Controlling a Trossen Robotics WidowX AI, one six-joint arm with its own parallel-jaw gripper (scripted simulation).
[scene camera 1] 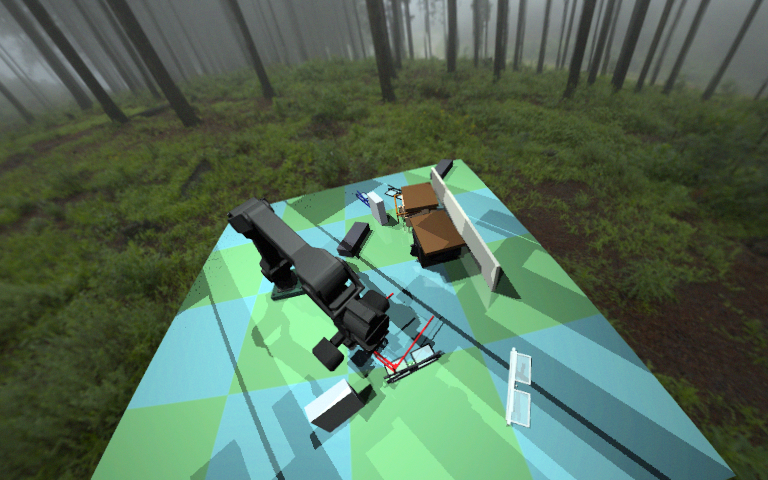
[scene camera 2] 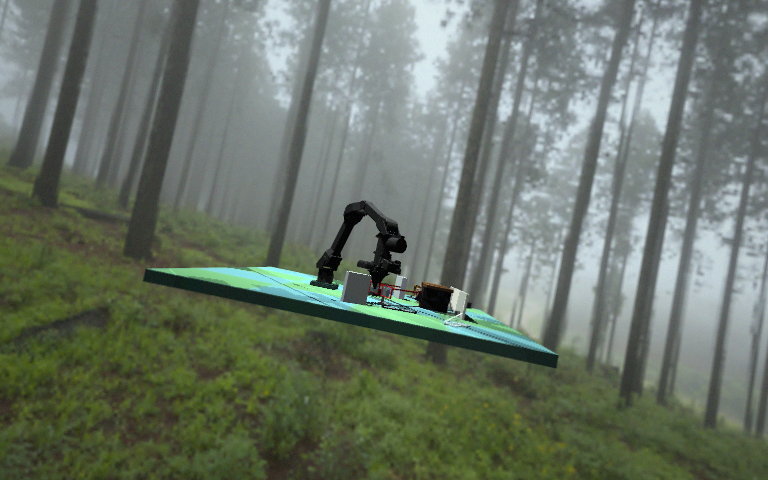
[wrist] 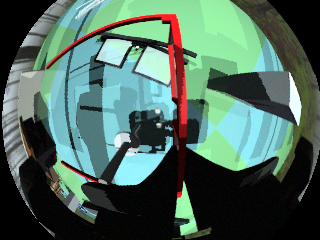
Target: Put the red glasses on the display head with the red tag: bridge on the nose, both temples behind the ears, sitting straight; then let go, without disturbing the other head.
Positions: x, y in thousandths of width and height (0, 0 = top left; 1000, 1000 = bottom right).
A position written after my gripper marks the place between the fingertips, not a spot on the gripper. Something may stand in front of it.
Note:
I see my gripper (scene camera 1: 472, 716), a long white wall panel (scene camera 1: 637, 557), a small stand (wrist: 395, 598), a display head (scene camera 1: 549, 409) and a display head (scene camera 1: 568, 501).
My gripper also shows in scene camera 2 (scene camera 2: 489, 603) and in the wrist view (wrist: 555, 623). The long white wall panel is seen too in the wrist view (wrist: 92, 394).

